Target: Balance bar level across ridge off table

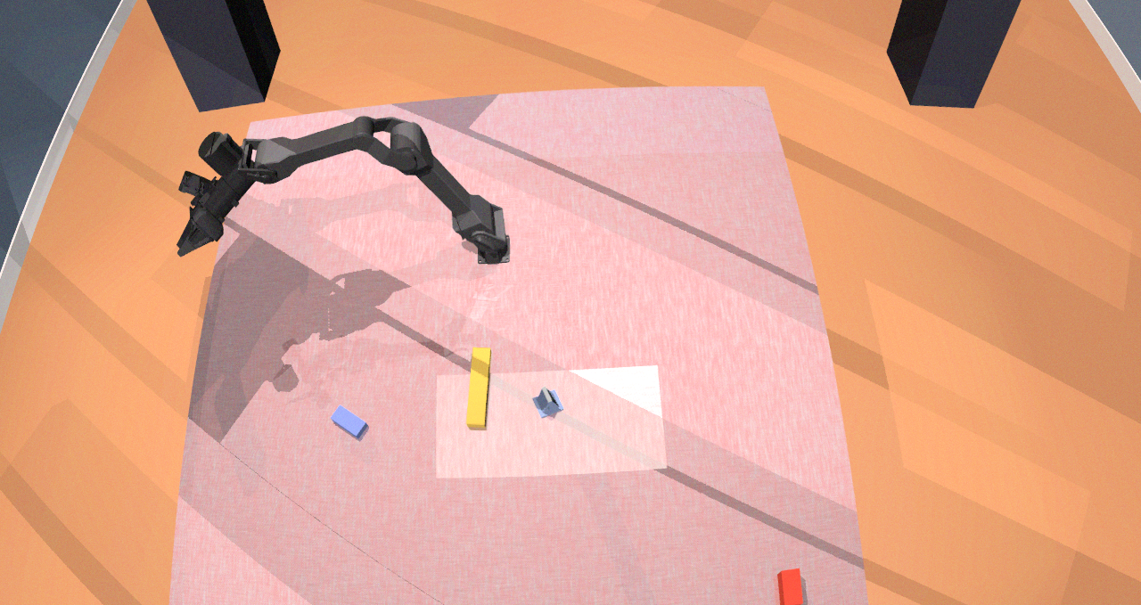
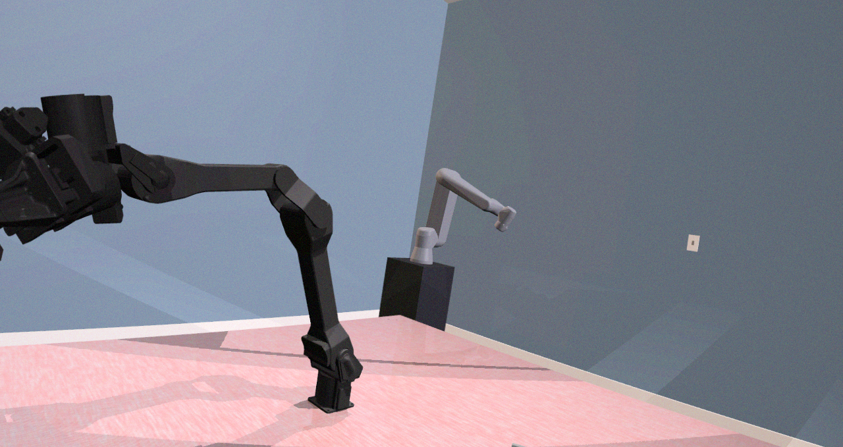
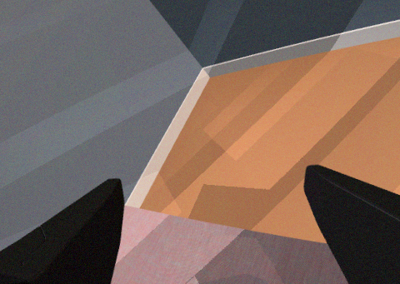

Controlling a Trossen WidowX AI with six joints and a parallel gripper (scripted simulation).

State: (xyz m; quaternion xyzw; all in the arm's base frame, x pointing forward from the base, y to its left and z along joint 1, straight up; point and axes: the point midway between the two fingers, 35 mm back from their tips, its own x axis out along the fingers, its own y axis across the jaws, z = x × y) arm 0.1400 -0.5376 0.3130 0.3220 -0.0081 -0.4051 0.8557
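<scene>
Right now my gripper tip is 14 cm short of the yellow bar, 53 cm to the right of it and 30 cm above it. Also, from my gripper tip: ridge (18 cm ahead, 66 cm to the left, 26 cm below); then red block (58 cm ahead, 106 cm to the left, 29 cm below); then light blue block (21 cm ahead, 28 cm to the left, 30 cm below).
</scene>
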